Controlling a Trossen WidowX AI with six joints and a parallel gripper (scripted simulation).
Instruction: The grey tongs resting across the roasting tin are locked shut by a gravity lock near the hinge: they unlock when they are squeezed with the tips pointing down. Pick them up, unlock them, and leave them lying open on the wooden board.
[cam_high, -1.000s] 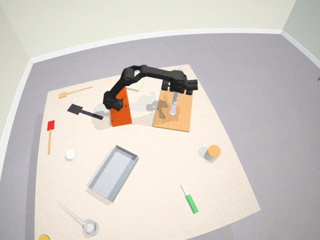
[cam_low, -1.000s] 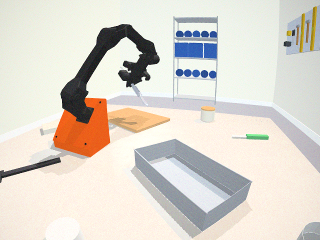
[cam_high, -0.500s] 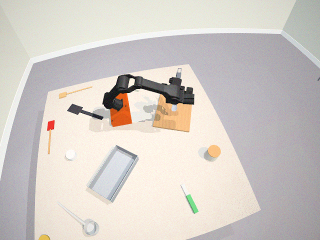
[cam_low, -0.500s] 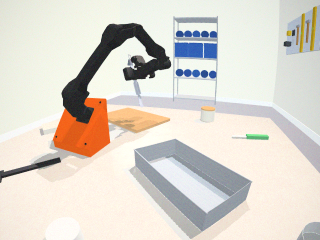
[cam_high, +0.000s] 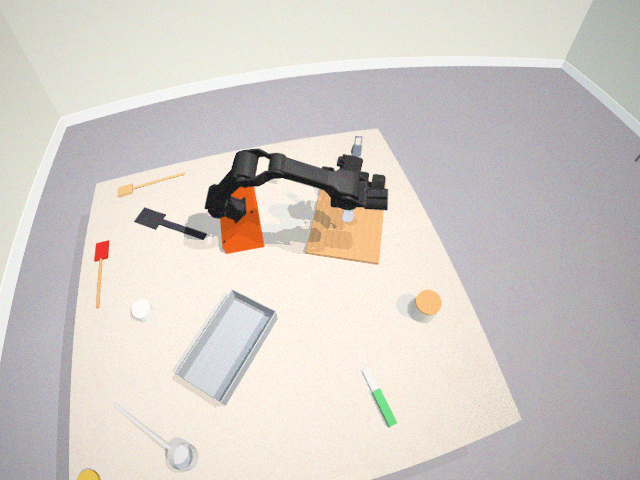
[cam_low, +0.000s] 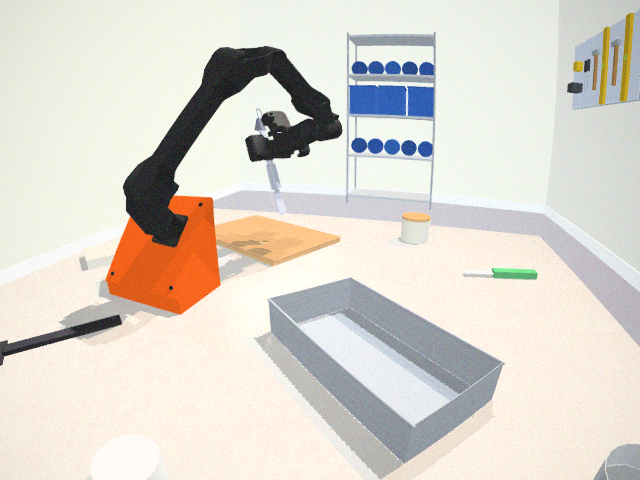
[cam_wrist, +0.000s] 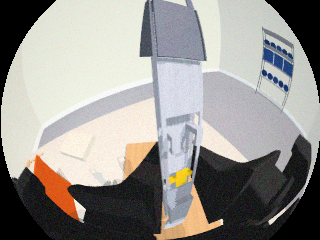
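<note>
The yellow lock piece lies 3 cm ahead of my gripper tip, 1 cm to the right of it and 1 cm above it. Round my gripper tip: grey roasting tin: 42 cm ahead, 45 cm to the right, 20 cm below; then wooden board: 22 cm below; then cork-lidded jar: 40 cm ahead, 14 cm to the left, 19 cm below.
</note>
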